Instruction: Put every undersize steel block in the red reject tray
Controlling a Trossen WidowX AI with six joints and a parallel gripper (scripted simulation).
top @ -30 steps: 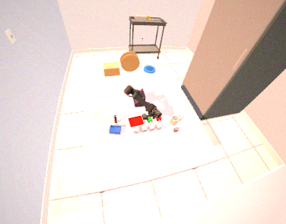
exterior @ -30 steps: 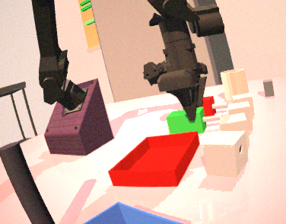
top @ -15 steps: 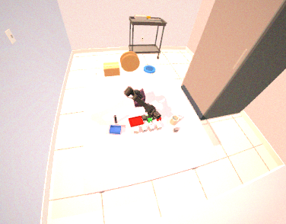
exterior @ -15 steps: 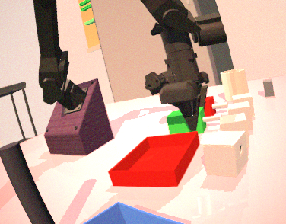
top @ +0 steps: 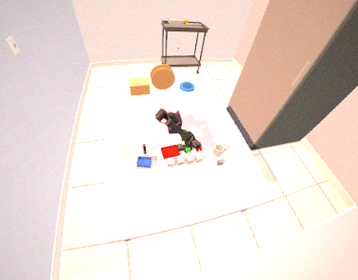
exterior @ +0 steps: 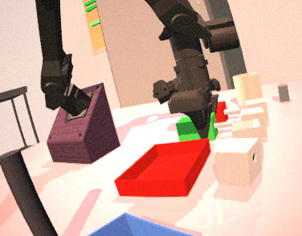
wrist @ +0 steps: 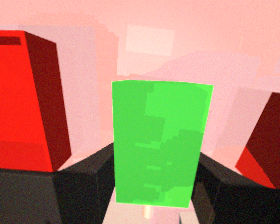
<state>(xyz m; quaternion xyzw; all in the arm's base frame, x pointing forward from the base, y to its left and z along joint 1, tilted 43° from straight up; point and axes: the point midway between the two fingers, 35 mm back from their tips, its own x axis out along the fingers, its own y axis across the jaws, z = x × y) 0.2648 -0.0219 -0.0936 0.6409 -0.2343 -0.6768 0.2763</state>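
Right now the red gauge is 10 mm ahead of my gripper tip, 100 mm to the left of it and 20 mm above it. Round my gripper tip: red reject tray: 20 mm behind, 150 mm to the right; green GO gauge: 10 mm ahead, 20 mm above; blue tray: 50 mm ahead, 380 mm to the right, 10 mm above.
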